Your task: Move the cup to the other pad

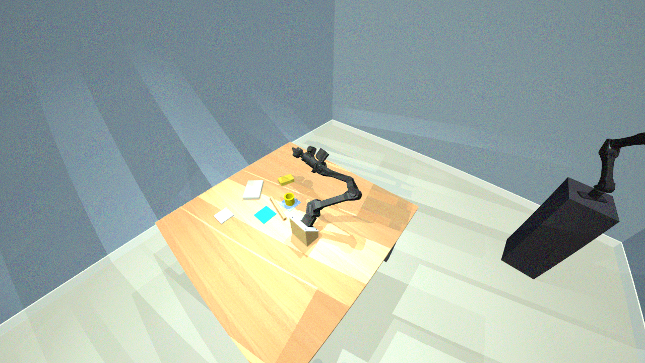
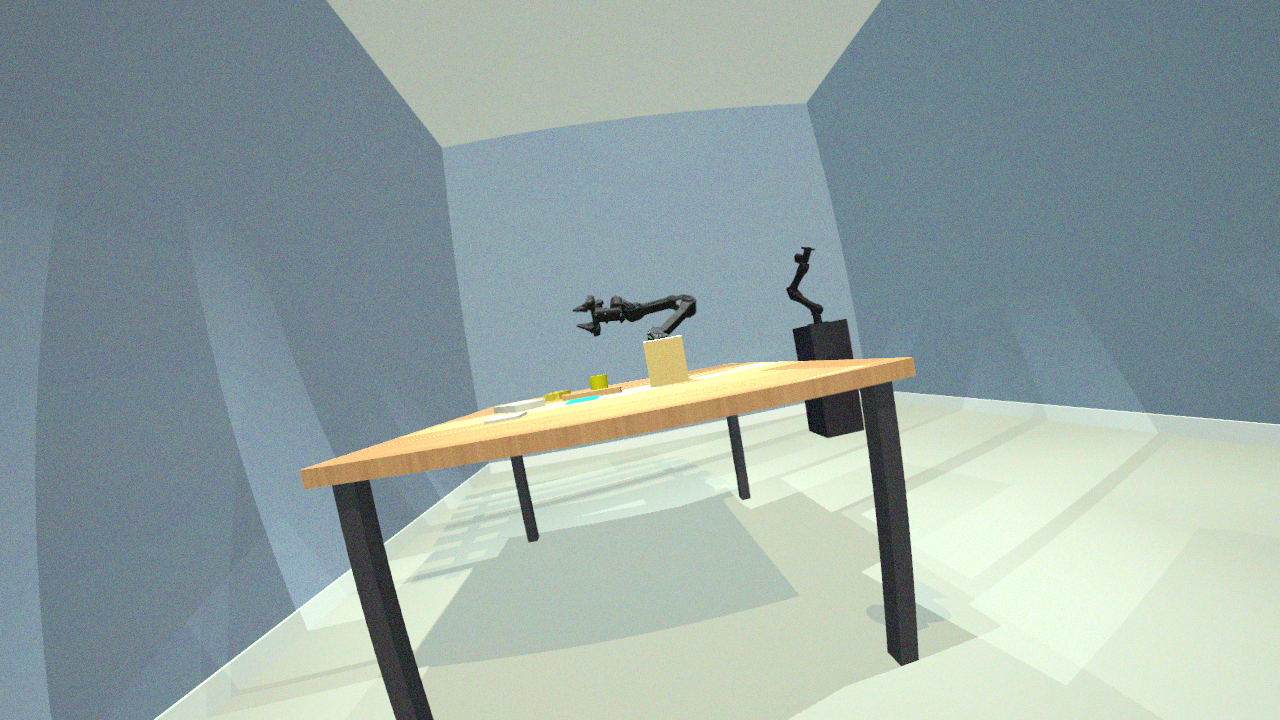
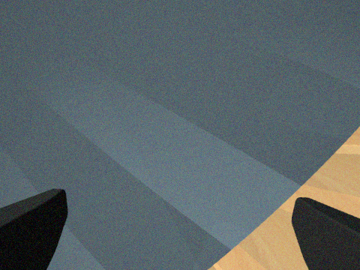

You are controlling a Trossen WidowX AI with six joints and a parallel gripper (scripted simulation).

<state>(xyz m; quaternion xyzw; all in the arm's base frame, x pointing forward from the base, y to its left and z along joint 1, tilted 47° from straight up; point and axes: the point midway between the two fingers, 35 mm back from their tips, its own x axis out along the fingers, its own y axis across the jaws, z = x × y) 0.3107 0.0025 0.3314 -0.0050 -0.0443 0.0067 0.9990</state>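
My gripper tip is 30 cm above the yellow cup, 16 cm to the right of it and 8 cm past it. The rest, counted from my gripper tip: green marble (32 cm below, 14 cm to the left, 7 cm behind); then pale blue pad (34 cm below, 16 cm to the left, 7 cm behind); then red marble (32 cm below, 15 cm to the left, 6 cm behind).
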